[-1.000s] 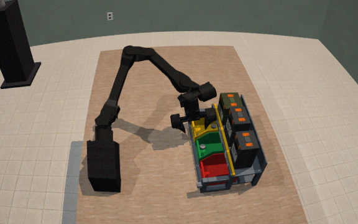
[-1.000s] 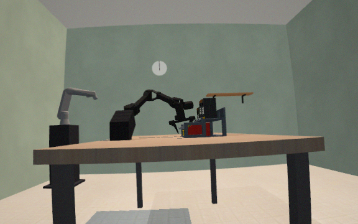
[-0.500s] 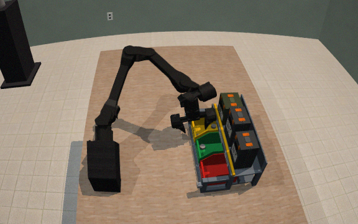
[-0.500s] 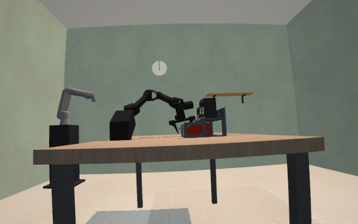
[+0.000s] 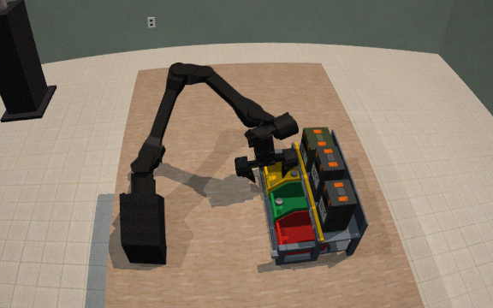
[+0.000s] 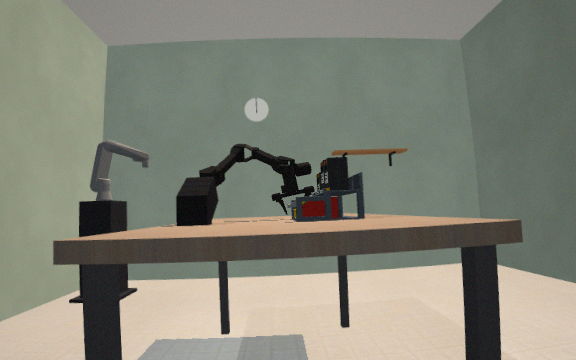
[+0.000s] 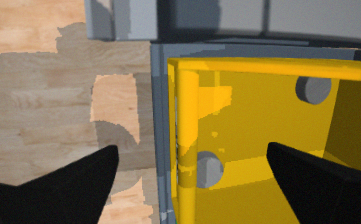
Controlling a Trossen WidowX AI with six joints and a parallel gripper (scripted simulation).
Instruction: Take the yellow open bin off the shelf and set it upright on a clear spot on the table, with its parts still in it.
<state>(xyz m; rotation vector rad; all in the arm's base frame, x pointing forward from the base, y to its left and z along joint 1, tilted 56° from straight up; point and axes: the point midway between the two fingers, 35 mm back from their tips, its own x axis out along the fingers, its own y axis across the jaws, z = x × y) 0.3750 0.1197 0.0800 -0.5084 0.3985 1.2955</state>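
The yellow bin is 6 cm ahead of my hand and 2 cm below it. From my hand the other things lie so: red bin 7 cm ahead, 22 cm to the right, 2 cm below; then yellow rail 10 cm ahead, 11 cm to the right, 5 cm above; then green bin 7 cm ahead, 11 cm to the right, 2 cm below.
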